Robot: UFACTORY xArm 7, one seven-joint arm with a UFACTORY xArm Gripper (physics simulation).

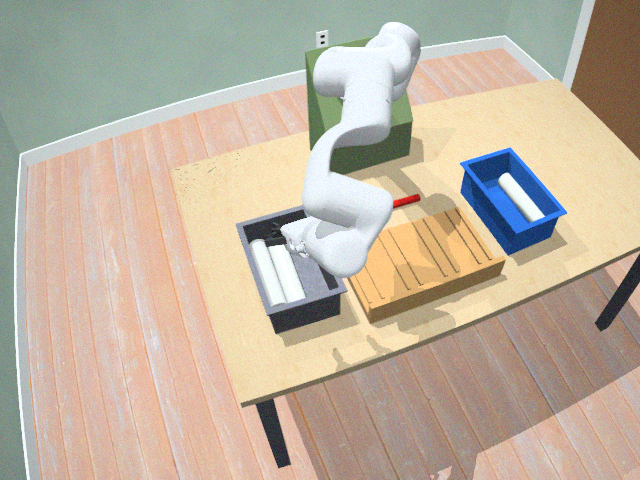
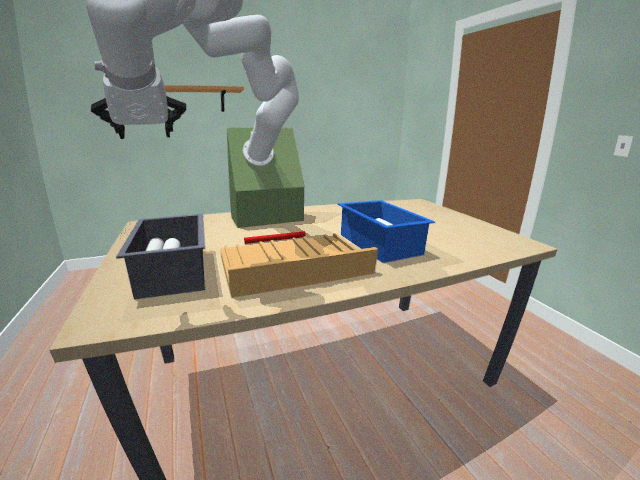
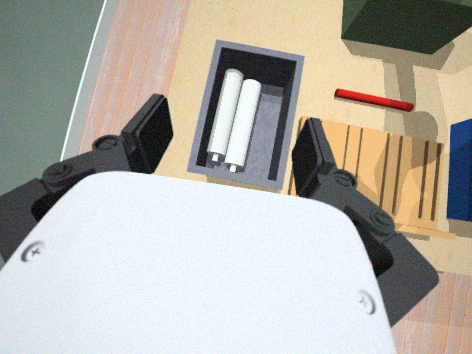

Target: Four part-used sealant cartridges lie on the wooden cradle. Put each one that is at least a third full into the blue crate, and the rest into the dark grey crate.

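Note:
My gripper (image 1: 275, 230) (image 2: 144, 133) (image 3: 234, 125) is open and empty, high above the dark grey crate (image 1: 310, 312) (image 2: 168, 273) (image 3: 295, 105). In that crate two white cartridges lie side by side: the left one (image 1: 267, 273) (image 2: 155, 244) (image 3: 226, 112) and the right one (image 1: 288, 273) (image 2: 171, 244) (image 3: 243, 122). A third white cartridge (image 1: 521, 198) (image 2: 383, 221) lies in the blue crate (image 1: 532, 238) (image 2: 403, 242) (image 3: 460, 170). No cartridge shows on the wooden cradle (image 1: 439, 294) (image 2: 305, 273) (image 3: 370, 165). A fourth does not show; the blue crate's walls hide part of its inside. Fill levels cannot be read.
A thin red rod (image 1: 407, 200) (image 2: 273, 237) (image 3: 374, 99) lies on the table behind the cradle. The green block (image 1: 372, 149) (image 2: 266, 206) (image 3: 400, 27) under the arm's base stands farther back. The cradle stands between the two crates.

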